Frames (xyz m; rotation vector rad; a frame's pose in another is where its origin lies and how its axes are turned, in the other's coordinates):
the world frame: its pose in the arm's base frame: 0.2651 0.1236 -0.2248 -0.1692 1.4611 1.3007
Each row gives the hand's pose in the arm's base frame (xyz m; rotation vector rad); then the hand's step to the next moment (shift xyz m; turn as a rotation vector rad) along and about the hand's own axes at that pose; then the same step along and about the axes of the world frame.
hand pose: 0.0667 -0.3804 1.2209 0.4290 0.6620 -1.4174
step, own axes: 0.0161 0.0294 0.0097 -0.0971 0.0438 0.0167
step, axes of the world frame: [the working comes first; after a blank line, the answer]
step, axes of the arm's base frame: 0.0309 -0.0148 -0.0064 0.0438 0.0685 0.0709

-0.0143 -0.0312 0.0061 -0.0348 0.0382 0.0946
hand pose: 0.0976 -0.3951 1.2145 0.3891 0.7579 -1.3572
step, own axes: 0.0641 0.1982 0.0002 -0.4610 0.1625 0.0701
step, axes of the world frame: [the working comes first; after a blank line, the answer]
step, axes of the arm's base frame: 0.1932 -0.0073 -0.0776 0.1616 0.3220 0.3377

-0.0163 -0.1849 0.0946 -0.1505 0.2133 0.4191
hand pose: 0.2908 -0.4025 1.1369 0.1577 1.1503 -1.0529
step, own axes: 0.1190 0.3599 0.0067 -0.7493 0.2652 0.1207
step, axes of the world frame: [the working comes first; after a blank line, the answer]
step, axes of the arm's base frame: 0.2743 0.1193 -0.2329 0.2680 0.5200 0.5515

0.1388 -0.2868 0.2055 -0.2503 0.3433 0.6825
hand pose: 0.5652 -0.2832 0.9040 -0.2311 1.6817 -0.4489
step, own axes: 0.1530 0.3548 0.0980 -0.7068 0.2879 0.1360
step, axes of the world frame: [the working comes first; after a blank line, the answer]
step, axes of the arm's base frame: 0.1074 0.2430 -0.2972 0.2784 0.5210 0.5020

0.3150 -0.1610 0.1838 -0.2158 0.3067 0.6785
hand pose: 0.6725 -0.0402 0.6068 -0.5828 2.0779 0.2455
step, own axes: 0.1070 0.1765 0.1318 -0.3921 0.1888 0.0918
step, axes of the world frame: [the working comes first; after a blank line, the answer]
step, axes of the arm's base frame: -0.0381 0.1715 -0.1706 0.1522 0.3206 0.2681

0.2347 -0.0103 0.0691 -0.0943 0.1775 0.3967
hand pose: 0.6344 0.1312 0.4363 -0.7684 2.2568 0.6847
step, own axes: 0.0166 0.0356 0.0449 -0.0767 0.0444 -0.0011
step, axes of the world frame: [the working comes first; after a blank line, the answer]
step, axes of the arm's base frame: -0.0160 0.0478 -0.0319 0.0170 0.0557 0.0668

0.0554 0.0103 0.0195 -0.0284 0.0496 0.0677
